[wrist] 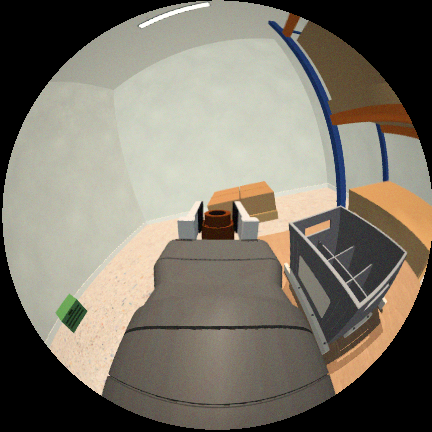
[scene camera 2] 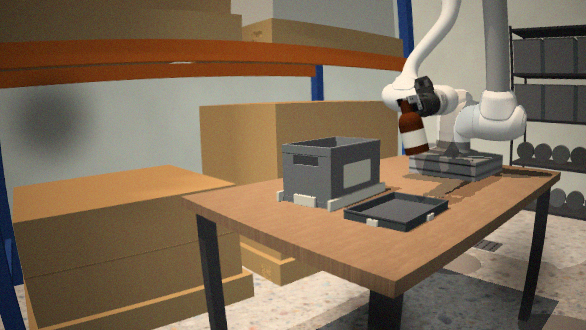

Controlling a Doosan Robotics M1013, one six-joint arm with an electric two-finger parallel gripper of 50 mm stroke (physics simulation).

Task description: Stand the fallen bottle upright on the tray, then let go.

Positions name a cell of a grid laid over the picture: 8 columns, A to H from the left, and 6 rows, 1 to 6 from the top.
Scene:
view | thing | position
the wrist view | my gripper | E3
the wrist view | brown bottle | E4
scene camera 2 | brown bottle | F3

